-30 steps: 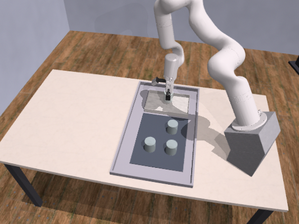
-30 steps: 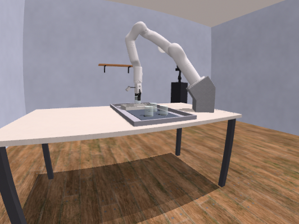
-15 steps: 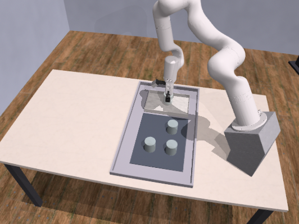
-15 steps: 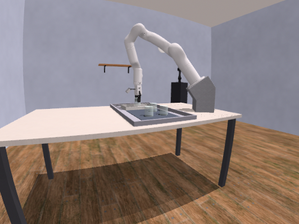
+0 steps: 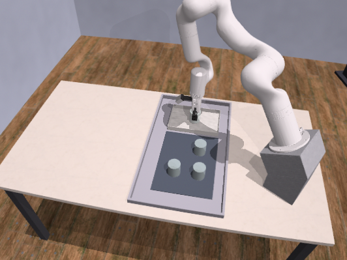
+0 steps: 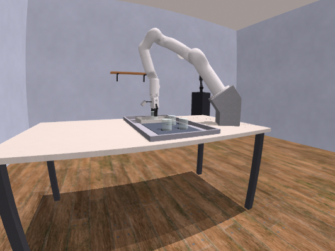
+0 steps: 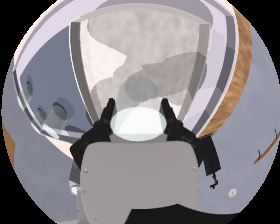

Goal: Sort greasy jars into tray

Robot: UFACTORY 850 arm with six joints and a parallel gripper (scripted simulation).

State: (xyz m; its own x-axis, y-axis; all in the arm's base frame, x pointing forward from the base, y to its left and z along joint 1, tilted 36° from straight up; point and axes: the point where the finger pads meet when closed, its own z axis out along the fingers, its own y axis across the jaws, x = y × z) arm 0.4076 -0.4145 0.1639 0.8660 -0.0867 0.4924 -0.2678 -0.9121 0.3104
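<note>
My hand is 5 cm above the tray. Also, from my hand: grey rimmed steel top 20 cm to the left, 8 cm ahead, 6 cm below; dark drying mat 31 cm to the left, 10 cm ahead, 6 cm below.
</note>
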